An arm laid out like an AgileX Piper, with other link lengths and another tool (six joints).
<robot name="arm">
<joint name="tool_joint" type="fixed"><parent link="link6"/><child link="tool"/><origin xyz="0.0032 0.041 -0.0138" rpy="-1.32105 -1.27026 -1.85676"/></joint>
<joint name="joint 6" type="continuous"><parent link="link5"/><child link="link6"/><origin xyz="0.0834 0 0.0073" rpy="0 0 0"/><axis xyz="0.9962 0 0.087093"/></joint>
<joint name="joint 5" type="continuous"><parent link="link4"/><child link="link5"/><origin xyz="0 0 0" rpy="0 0 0"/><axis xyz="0 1 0"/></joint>
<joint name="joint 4" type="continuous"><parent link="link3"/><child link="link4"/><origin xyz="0.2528 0 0.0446" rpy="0 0 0"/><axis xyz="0.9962 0 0.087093"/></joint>
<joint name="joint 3" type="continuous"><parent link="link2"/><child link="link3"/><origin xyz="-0.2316 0 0.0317" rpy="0 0 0"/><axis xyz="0 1 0"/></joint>
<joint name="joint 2" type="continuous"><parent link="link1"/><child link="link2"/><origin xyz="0 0 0" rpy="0 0 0"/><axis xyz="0 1 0"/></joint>
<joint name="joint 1" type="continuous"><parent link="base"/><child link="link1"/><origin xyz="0 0 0.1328" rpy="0 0 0"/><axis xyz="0 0 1"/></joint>
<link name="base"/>
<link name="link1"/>
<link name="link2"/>
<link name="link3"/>
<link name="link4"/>
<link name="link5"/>
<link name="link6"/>
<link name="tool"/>
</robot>
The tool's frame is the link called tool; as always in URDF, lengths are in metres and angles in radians. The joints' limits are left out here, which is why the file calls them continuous.
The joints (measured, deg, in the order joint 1, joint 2, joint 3, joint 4, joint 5, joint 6), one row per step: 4.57 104.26 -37.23 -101.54 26.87 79.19; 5.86 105.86 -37.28 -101.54 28.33 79.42; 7.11 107.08 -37.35 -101.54 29.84 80.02; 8.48 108.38 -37.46 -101.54 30.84 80.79; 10.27 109.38 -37.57 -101.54 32.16 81.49; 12.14 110.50 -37.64 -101.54 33.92 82.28; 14.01 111.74 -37.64 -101.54 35.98 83.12; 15.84 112.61 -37.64 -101.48 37.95 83.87; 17.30 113.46 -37.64 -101.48 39.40 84.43; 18.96 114.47 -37.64 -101.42 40.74 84.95; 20.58 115.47 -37.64 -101.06 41.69 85.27; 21.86 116.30 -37.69 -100.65 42.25 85.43; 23.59 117.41 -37.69 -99.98 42.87 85.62; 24.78 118.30 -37.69 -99.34 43.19 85.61; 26.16 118.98 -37.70 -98.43 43.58 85.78; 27.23 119.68 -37.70 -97.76 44.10 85.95; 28.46 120.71 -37.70 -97.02 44.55 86.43; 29.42 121.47 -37.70 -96.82 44.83 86.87; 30.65 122.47 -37.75 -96.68 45.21 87.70
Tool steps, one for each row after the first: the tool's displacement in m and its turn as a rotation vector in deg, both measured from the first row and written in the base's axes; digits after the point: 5 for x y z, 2 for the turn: -0.00194 0.00330 -0.00653 -1.26 1.04 0.46; -0.00307 0.00654 -0.01122 -2.37 1.49 0.62; -0.00443 0.01112 -0.01625 -2.99 2.01 1.01; -0.00548 0.01702 -0.01984 -3.91 2.12 1.75; -0.00694 0.02248 -0.02386 -5.21 2.14 2.36; -0.00900 0.02730 -0.02836 -6.79 2.15 2.85; -0.01056 0.03212 -0.03120 -8.27 1.81 3.37; -0.01230 0.03597 -0.03412 -9.42 1.69 3.94; -0.01475 0.04061 -0.03773 -10.54 1.73 4.76; -0.01781 0.04541 -0.04149 -11.37 2.04 5.55; -0.02041 0.04936 -0.04463 -11.90 2.40 6.20; -0.02460 0.05456 -0.04899 -12.54 3.03 7.05; -0.02813 0.05792 -0.05254 -12.99 3.71 7.61; -0.03149 0.06213 -0.05520 -13.28 4.10 7.93; -0.03440 0.06481 -0.05781 -13.76 4.43 8.14; -0.03831 0.06784 -0.06178 -14.17 4.94 8.26; -0.04112 0.07031 -0.06466 -14.48 5.21 8.70; -0.04440 0.07359 -0.06835 -14.80 5.37 9.16
